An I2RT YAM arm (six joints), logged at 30 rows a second.
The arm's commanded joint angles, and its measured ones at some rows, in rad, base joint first. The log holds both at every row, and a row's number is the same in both.
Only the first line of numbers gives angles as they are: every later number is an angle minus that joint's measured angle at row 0.
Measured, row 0: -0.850, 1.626, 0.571, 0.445, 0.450, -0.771
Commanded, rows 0 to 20: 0.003, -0.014, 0.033, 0.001, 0.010, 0.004; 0.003, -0.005, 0.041, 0.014, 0.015, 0.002; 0.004, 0.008, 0.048, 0.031, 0.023, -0.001; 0.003, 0.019, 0.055, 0.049, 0.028, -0.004; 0.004, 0.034, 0.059, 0.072, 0.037, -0.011; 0.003, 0.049, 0.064, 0.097, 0.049, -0.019; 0.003, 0.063, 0.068, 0.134, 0.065, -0.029; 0.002, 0.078, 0.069, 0.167, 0.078, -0.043; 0.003, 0.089, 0.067, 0.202, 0.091, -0.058; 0.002, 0.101, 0.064, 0.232, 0.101, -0.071; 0.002, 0.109, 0.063, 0.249, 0.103, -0.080; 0.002, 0.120, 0.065, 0.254, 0.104, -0.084; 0.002, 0.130, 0.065, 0.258, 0.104, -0.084; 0.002, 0.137, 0.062, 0.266, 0.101, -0.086; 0.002, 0.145, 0.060, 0.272, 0.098, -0.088; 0.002, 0.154, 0.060, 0.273, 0.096, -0.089; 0.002, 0.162, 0.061, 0.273, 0.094, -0.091; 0.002, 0.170, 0.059, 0.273, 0.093, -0.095; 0.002, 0.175, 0.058, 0.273, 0.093, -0.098; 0.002, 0.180, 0.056, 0.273, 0.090, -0.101; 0.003, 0.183, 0.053, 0.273, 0.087, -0.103
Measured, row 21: 0.001, 0.153, 0.048, 0.232, 0.086, -0.091
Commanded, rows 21 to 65: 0.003, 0.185, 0.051, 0.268, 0.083, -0.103; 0.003, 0.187, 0.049, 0.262, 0.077, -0.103; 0.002, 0.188, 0.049, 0.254, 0.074, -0.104; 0.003, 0.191, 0.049, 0.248, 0.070, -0.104; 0.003, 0.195, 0.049, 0.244, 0.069, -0.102; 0.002, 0.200, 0.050, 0.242, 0.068, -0.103; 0.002, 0.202, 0.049, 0.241, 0.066, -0.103; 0.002, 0.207, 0.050, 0.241, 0.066, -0.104; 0.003, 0.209, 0.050, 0.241, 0.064, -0.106; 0.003, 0.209, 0.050, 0.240, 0.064, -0.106; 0.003, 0.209, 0.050, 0.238, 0.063, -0.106; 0.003, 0.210, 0.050, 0.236, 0.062, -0.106; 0.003, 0.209, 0.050, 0.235, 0.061, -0.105; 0.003, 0.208, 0.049, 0.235, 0.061, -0.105; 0.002, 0.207, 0.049, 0.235, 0.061, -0.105; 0.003, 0.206, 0.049, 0.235, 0.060, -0.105; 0.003, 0.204, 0.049, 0.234, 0.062, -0.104; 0.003, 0.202, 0.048, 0.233, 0.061, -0.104; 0.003, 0.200, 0.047, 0.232, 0.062, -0.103; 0.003, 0.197, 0.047, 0.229, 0.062, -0.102; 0.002, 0.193, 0.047, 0.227, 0.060, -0.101; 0.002, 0.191, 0.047, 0.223, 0.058, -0.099; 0.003, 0.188, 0.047, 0.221, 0.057, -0.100; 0.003, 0.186, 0.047, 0.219, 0.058, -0.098; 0.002, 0.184, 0.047, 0.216, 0.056, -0.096; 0.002, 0.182, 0.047, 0.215, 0.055, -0.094; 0.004, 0.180, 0.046, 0.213, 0.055, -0.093; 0.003, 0.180, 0.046, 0.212, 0.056, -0.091; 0.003, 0.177, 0.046, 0.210, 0.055, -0.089; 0.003, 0.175, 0.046, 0.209, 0.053, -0.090; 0.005, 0.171, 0.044, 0.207, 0.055, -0.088; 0.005, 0.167, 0.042, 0.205, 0.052, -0.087; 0.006, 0.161, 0.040, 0.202, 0.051, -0.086; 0.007, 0.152, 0.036, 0.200, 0.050, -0.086; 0.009, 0.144, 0.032, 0.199, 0.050, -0.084; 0.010, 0.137, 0.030, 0.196, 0.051, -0.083; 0.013, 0.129, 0.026, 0.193, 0.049, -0.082; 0.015, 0.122, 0.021, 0.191, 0.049, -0.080; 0.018, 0.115, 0.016, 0.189, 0.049, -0.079; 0.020, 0.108, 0.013, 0.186, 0.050, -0.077; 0.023, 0.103, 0.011, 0.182, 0.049, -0.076; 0.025, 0.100, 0.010, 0.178, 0.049, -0.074; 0.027, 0.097, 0.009, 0.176, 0.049, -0.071; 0.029, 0.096, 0.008, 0.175, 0.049, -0.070; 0.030, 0.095, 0.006, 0.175, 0.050, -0.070
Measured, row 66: 0.019, 0.122, 0.020, 0.197, 0.061, -0.096
